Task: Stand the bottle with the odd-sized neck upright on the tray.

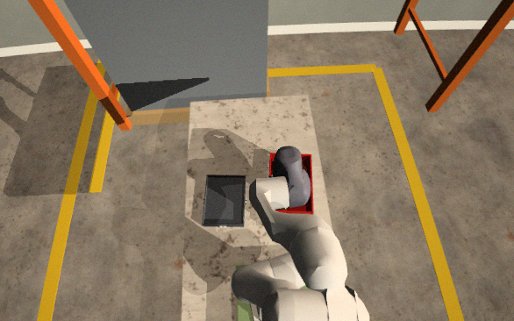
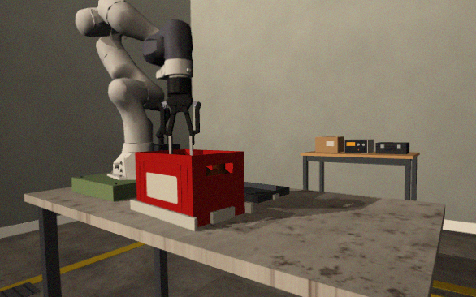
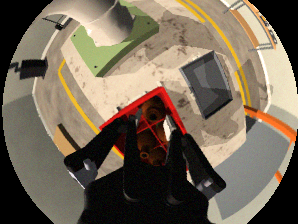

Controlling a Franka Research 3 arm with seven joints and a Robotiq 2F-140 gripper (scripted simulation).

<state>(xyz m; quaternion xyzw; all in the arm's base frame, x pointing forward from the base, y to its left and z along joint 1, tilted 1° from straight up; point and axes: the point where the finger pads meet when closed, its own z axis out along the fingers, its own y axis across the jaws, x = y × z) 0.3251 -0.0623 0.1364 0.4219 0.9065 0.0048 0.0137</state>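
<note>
Now: the brown bottle 10 cm below my hand, 9 cm to the right of it and 8 cm ahead of it. Round my hand: dark tray: 25 cm to the left, 17 cm below, 7 cm ahead; red crate: 10 cm below, 8 cm ahead, 5 cm to the right.
</note>
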